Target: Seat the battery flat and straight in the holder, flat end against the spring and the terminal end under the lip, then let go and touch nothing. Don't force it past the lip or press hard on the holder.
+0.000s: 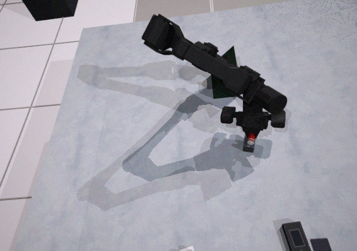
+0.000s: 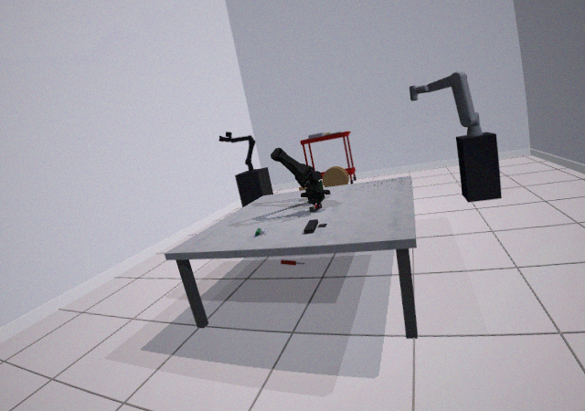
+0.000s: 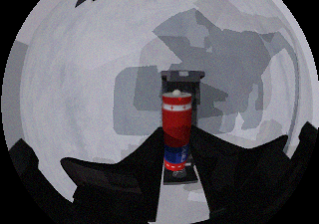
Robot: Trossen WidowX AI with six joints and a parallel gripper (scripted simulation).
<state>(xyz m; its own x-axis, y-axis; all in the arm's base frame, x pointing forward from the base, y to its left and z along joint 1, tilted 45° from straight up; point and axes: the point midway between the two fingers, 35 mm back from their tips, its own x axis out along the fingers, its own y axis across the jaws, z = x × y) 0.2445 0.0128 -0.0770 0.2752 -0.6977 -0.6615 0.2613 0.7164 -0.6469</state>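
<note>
Right now the battery is 10 mm above my gripper tip. Round my gripper tip: red screwdriver (350 mm ahead, 210 mm below, 80 mm to the right); white object (360 mm ahead, 230 mm to the right, 10 mm below); black flat box (350 mm ahead, 60 mm to the left).
</note>
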